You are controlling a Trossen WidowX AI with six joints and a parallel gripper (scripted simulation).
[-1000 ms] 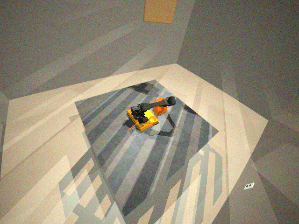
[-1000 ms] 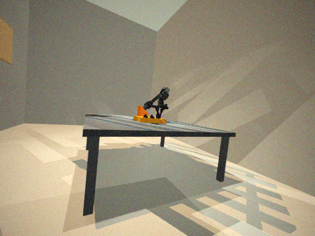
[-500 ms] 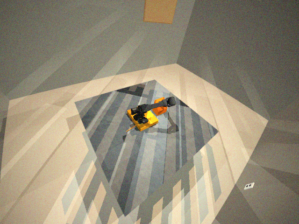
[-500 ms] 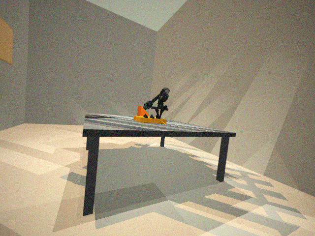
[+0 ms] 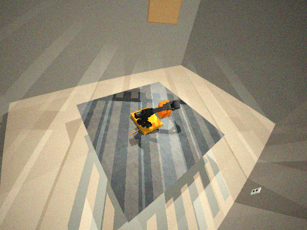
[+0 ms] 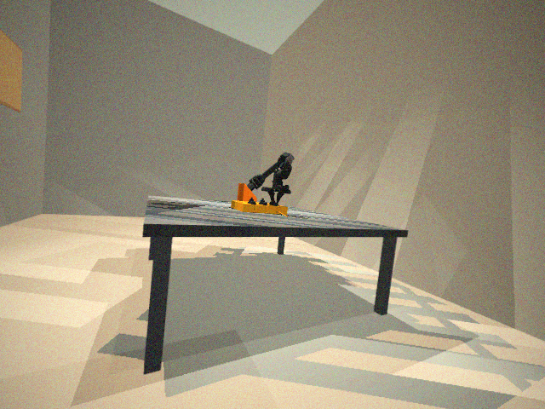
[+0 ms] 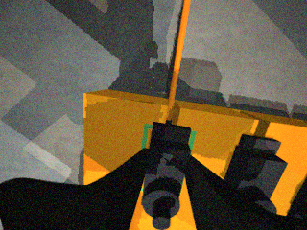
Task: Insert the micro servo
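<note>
My gripper tip is 11 cm past the yellow deck, 9 cm to the left of it and 4 cm above it.
</note>
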